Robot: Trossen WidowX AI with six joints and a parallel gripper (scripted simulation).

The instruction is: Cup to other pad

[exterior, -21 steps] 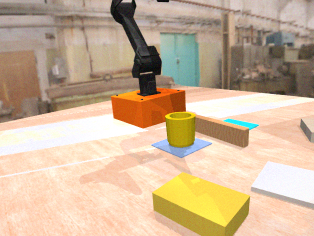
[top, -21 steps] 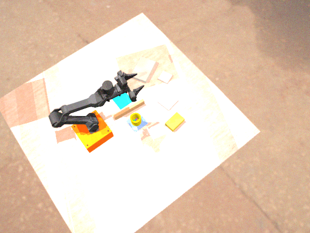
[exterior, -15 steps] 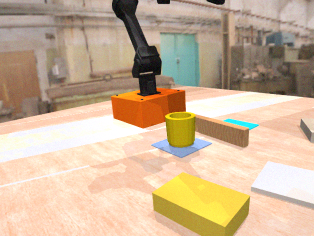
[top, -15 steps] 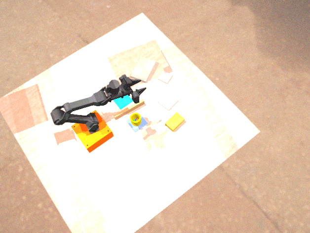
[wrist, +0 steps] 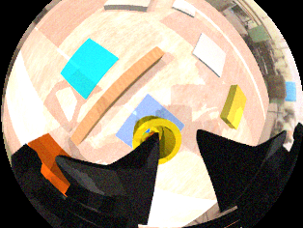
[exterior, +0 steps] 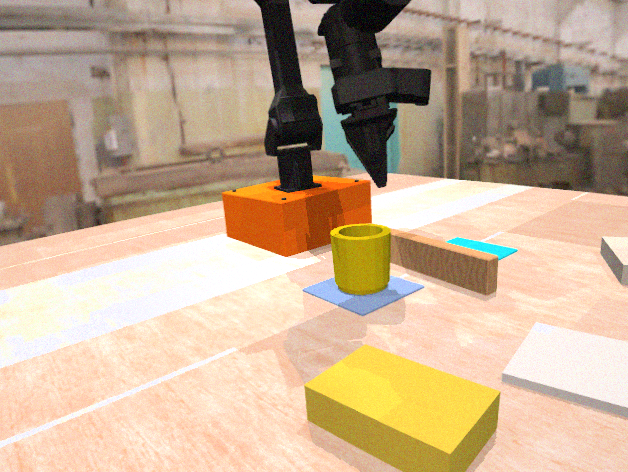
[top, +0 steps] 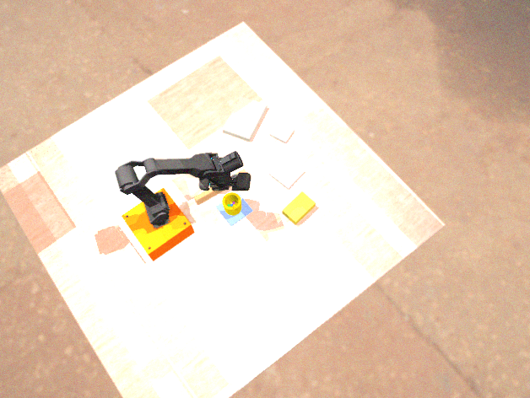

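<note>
The yellow cup lies 2 cm behind my gripper tip, 2 cm to the right of it and 9 cm below it. Round my gripper tip: wooden bar 3 cm behind, 8 cm to the left, 11 cm below; then cyan pad 4 cm behind, 18 cm to the left, 13 cm below; then blue pad 2 cm behind, 2 cm to the right, 13 cm below.
</note>
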